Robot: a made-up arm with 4 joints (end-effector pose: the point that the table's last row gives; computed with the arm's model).
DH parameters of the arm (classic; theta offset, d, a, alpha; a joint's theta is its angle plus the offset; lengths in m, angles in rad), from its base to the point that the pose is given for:
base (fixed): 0 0.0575 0 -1.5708
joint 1: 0 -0.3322 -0.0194 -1.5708
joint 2: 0 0.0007 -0.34 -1.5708
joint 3: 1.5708 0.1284 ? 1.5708
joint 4: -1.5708 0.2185 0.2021 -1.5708
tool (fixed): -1.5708 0.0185 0 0
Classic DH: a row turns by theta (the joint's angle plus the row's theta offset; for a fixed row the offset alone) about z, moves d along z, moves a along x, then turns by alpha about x.
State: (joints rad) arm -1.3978 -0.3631 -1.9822 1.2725
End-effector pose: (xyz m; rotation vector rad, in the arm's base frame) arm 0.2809 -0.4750 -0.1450 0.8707 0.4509 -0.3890
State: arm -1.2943 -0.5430 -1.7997 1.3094
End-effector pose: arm 0.2463 -0.4741 -0.0878 0.7345 0.4030 -0.2927
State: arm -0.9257 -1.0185 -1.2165 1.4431
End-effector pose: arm 0.1365 -0.3964 0.0589 0.5105 0.5103 0.1880
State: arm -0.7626 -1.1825 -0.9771 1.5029
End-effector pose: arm 0.0962 -0.3687 0.1153 0.5232 0.6436 0.4189
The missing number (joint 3, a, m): 0.078
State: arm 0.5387 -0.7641 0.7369 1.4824
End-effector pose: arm 0.0142 -0.6792 0.4616 1.8782 0.3210 0.6751
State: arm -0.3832 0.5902 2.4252 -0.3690
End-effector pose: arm -0.4309 0.0124 0.0196 -0.8018 -2.6433 -0.9475
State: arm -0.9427 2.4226 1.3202 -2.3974
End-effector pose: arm -0.1746 0.0088 0.1455 0.5976 -2.1781 1.8550
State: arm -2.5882 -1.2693 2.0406 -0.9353
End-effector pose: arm -0.0035 -0.6867 -0.2077 -0.2420 1.8545 -0.5715
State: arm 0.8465 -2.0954 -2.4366 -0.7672
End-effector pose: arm 0.0699 -0.8130 -0.1800 1.5143 -0.6354 -2.0245
